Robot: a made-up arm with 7 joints.
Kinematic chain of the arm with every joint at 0, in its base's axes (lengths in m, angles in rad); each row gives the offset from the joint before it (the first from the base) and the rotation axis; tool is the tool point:
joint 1: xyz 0 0 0.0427 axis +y
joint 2: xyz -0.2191 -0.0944 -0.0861 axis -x
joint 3: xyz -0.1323 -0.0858 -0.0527 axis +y
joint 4: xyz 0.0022 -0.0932 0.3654 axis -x
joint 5: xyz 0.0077 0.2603 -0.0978 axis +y
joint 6: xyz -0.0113 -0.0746 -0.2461 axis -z
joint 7: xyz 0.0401 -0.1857 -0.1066 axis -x
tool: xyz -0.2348 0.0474 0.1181
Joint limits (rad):
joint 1: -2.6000..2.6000
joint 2: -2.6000..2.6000
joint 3: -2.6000..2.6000
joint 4: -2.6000..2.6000
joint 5: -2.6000..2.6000
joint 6: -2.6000..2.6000
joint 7: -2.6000..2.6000
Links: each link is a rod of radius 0.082 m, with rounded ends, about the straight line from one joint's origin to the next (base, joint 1, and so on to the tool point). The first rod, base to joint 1, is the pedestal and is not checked.
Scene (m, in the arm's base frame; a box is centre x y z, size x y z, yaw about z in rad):
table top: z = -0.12
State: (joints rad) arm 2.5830 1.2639 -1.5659 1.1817 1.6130 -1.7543 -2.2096
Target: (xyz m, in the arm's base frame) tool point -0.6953 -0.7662 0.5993
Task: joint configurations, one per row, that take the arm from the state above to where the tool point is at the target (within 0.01 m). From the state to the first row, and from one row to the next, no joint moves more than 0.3 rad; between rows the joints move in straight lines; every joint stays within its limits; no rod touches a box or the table.
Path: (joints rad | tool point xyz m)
1: 2.3320 1.0559 -1.6366 1.3346 1.5965 -1.7198 -2.2482 | 0.5176 -0.7702 0.3192
2: 2.0810 0.8480 -1.7073 1.4874 1.5800 -1.6854 -2.2868 | 0.3244 -0.8394 0.5487
3: 1.8300 0.6400 -1.7780 1.6403 1.5634 -1.6509 -2.3254 | 0.0256 -0.8695 0.6996
4: 1.5791 0.4320 -1.8487 1.7932 1.5469 -1.6165 -2.3640 | -0.3364 -0.8478 0.7239
5: 1.3281 0.2240 -1.9195 1.9461 1.5304 -1.5820 -2.4026 | -0.6953 -0.7662 0.5993

